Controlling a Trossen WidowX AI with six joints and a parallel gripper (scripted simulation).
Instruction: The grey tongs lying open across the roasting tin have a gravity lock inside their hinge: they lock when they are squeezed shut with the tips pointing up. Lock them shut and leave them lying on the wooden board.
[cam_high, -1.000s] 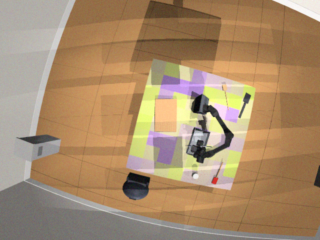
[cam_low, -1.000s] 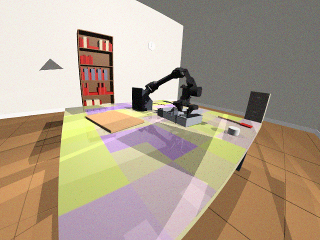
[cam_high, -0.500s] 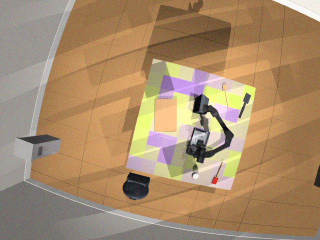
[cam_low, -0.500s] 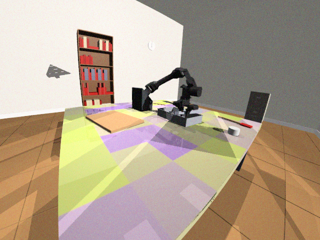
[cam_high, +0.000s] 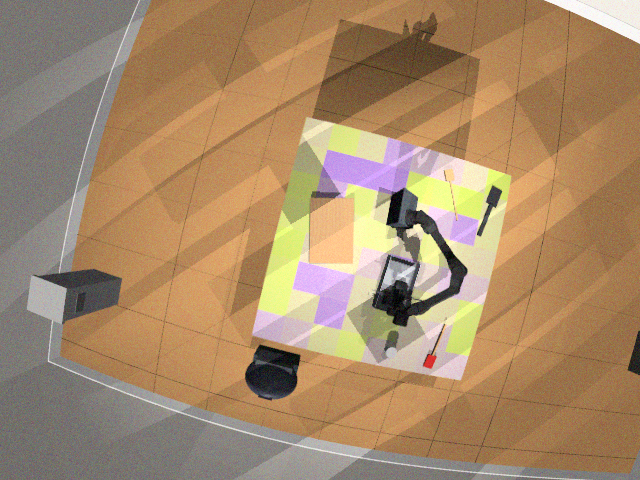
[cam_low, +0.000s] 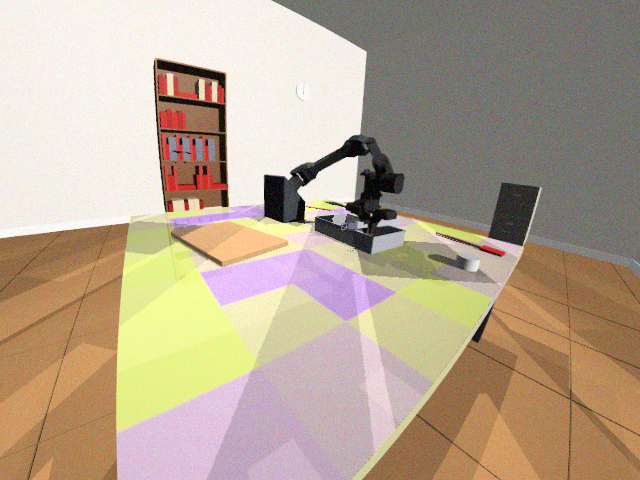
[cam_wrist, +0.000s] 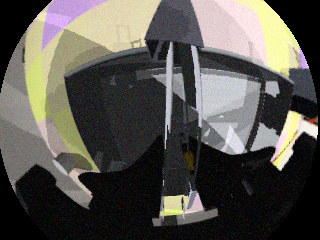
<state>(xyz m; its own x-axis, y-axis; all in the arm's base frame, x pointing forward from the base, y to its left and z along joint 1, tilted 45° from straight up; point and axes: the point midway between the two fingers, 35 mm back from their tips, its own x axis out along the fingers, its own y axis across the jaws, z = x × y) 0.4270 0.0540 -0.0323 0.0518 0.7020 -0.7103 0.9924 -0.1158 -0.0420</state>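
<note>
Now: gripper tip 60 mm past the roasting tin and 20 mm to the right of it. Also, from my gripper tip: red spatula: 320 mm to the left, 310 mm ahead, 20 mm below; wooden board: 380 mm to the right, 310 mm behind, 20 mm below; white cup: 330 mm ahead, 50 mm to the left, 10 mm below.
</note>
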